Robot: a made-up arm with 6 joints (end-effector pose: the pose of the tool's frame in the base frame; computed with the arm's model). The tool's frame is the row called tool.
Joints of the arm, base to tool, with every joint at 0 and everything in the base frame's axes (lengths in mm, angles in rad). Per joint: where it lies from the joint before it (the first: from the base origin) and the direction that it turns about. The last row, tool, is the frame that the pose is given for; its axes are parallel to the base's.
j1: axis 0 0 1 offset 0 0 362
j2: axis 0 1 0 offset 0 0 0
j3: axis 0 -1 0 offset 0 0 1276
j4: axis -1 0 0 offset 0 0 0
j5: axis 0 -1 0 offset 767 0 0
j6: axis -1 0 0 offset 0 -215 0
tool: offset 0 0 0
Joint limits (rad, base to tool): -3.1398..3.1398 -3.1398..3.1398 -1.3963..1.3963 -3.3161..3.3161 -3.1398..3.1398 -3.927..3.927
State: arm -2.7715 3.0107 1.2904 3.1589 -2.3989 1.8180
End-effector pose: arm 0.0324 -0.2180 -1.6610 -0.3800 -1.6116 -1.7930
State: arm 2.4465 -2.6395 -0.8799 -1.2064 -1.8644 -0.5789
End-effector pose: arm 0.4797 -0.3003 0.0346 0.4213 -0.4639 -2.6596
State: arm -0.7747 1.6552 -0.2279 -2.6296 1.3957 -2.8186
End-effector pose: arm 0.7997 -0.5205 -0.4431 -0.4399 -2.9875 -0.7439
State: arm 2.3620 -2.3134 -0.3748 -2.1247 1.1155 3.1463
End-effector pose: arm 0.6638 -0.8152 0.2806 0.6835 -0.3355 1.2114
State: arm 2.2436 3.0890 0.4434 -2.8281 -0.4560 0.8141
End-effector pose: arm 0.2383 -0.6272 -1.2189 -0.5734 1.2816 -0.3478
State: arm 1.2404 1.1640 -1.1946 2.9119 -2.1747 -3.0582
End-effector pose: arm 0.0170 0.6948 0.2911 -0.3125 0.0222 1.0619
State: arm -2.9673 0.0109 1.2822 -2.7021 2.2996 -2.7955
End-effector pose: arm -0.2889 -0.2484 2.3438 -1.5161 -0.4393 2.5926
